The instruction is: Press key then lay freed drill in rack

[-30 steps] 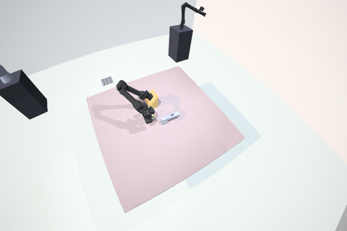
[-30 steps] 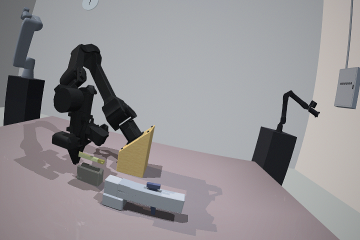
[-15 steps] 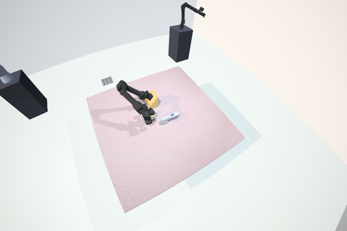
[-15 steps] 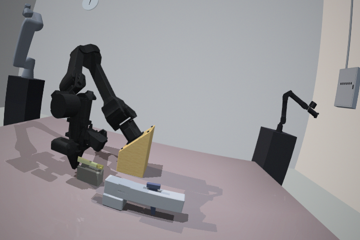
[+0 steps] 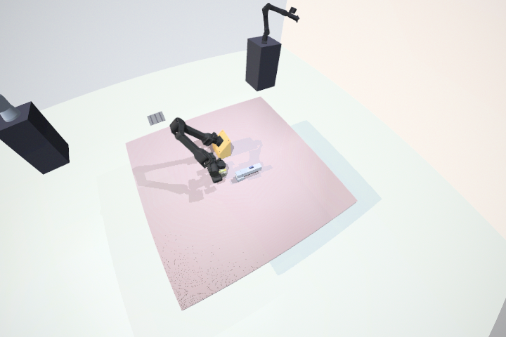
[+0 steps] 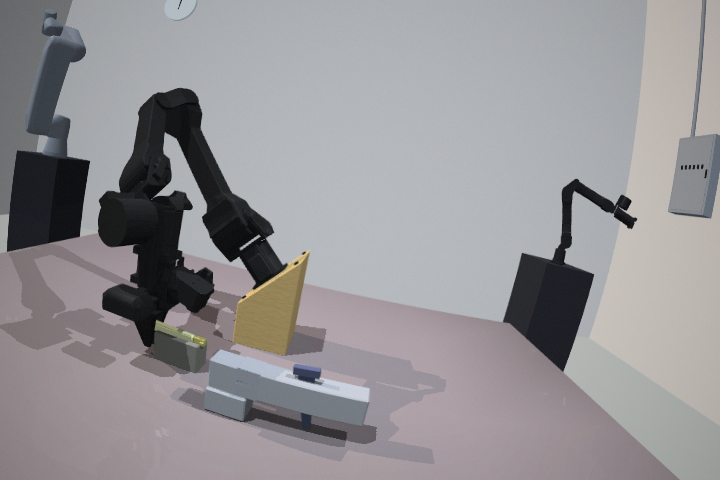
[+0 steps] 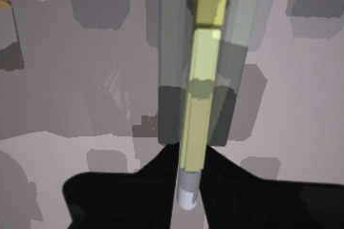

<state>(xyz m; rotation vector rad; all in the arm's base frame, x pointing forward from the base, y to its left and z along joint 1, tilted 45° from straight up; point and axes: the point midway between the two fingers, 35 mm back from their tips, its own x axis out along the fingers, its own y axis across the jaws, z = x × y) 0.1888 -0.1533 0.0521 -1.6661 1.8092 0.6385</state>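
Now: gripper tip 40 mm to the right of the drill and 30 mm below it. From my gripper tip the other things lie so: rack (10 mm ahead, 50 mm to the left, 10 mm above); then blue key (100 mm ahead, 240 mm to the left, 40 mm above).
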